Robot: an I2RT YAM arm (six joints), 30 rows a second.
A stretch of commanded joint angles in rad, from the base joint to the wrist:
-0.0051, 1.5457, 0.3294, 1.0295, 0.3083, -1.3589
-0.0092, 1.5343, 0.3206, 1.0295, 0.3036, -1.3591
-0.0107, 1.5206, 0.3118, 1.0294, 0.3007, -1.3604
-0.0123, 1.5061, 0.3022, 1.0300, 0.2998, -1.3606
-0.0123, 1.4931, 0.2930, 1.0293, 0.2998, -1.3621
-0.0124, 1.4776, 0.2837, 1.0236, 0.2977, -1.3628
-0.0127, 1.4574, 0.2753, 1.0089, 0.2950, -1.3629
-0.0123, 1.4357, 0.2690, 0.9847, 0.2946, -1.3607
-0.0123, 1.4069, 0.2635, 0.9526, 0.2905, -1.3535
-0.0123, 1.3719, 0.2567, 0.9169, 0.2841, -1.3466
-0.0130, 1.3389, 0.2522, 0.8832, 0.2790, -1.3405
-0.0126, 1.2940, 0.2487, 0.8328, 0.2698, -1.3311
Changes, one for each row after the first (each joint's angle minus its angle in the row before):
-0.0041, -0.0114, -0.0088, 0.0000, -0.0047, -0.0002
-0.0015, -0.0137, -0.0088, -0.0001, -0.0029, -0.0013
-0.0016, -0.0145, -0.0096, 0.0006, -0.0009, -0.0002
0.0000, -0.0130, -0.0092, -0.0007, 0.0000, -0.0015
-0.0001, -0.0155, -0.0093, -0.0057, -0.0021, -0.0007
-0.0003, -0.0202, -0.0084, -0.0147, -0.0027, -0.0001
0.0004, -0.0217, -0.0063, -0.0242, -0.0004, 0.0022
0.0000, -0.0288, -0.0055, -0.0321, -0.0041, 0.0072
0.0000, -0.0350, -0.0068, -0.0357, -0.0064, 0.0069
-0.0007, -0.0330, -0.0045, -0.0337, -0.0051, 0.0061
0.0004, -0.0449, -0.0035, -0.0504, -0.0092, 0.0094

